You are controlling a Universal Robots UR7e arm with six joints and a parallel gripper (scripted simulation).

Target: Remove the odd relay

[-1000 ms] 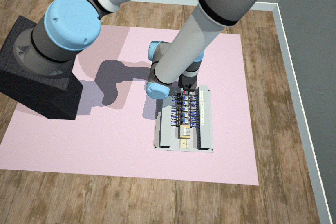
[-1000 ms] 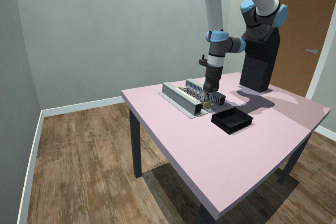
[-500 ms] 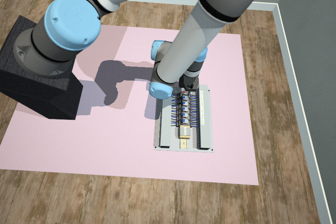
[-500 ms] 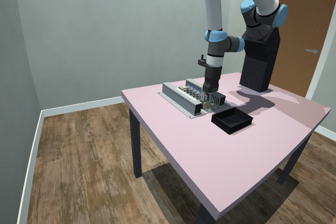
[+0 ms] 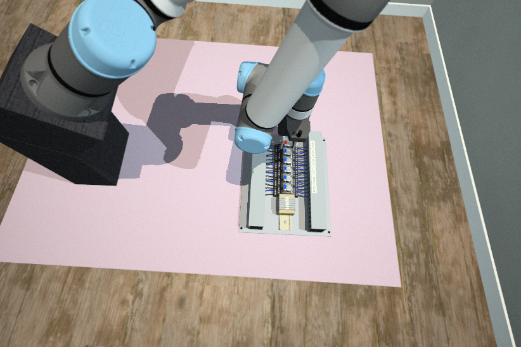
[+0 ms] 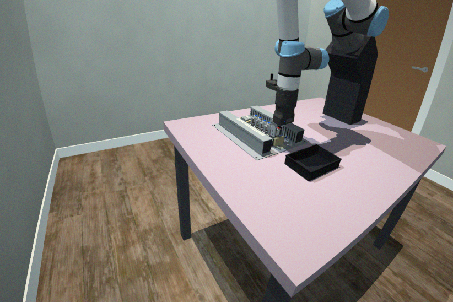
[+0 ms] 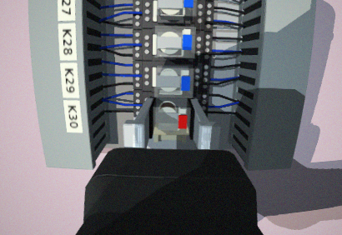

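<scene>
Now: hand 10 mm above the red-button relay. Round my hand: black parts tray 50 mm behind, 170 mm to the left, 40 mm below; grey relay panel 20 mm ahead, 100 mm to the right, 30 mm below.
</scene>
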